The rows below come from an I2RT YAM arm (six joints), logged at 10 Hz.
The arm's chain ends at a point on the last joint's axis. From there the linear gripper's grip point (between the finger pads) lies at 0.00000 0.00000 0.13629 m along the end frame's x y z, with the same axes.
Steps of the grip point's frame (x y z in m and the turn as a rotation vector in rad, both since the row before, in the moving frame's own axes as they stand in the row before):
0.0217, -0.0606, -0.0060, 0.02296, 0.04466, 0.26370
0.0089, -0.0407, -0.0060, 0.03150, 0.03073, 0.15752
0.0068, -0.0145, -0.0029, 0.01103, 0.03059, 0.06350
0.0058, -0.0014, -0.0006, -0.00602, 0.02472, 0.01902
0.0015, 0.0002, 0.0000, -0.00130, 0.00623, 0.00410
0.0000, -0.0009, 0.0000, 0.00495, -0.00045, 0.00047
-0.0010, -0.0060, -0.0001, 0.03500, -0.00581, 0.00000
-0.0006, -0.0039, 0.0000, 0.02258, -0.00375, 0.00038
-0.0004, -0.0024, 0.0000, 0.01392, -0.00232, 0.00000
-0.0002, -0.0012, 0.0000, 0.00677, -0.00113, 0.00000
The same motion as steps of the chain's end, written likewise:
0.0153, -0.0583, -0.0058, 0.02296, 0.04466, 0.26370
0.0044, -0.0368, -0.0059, 0.03150, 0.03073, 0.15752
0.0026, -0.0131, -0.0028, 0.01103, 0.03059, 0.06350
0.0024, -0.0023, -0.0006, -0.00602, 0.02472, 0.01902
0.0007, 0.0000, 0.0000, -0.00130, 0.00623, 0.00410
0.0001, -0.0002, 0.0000, 0.00495, -0.00045, 0.00047
-0.0002, -0.0012, 0.0000, 0.03500, -0.00581, 0.00000
-0.0001, -0.0008, 0.0000, 0.02258, -0.00375, 0.00038
-0.0001, -0.0005, 0.0000, 0.01392, -0.00232, 0.00000
0.0000, -0.0003, 0.0000, 0.00677, -0.00113, 0.00000

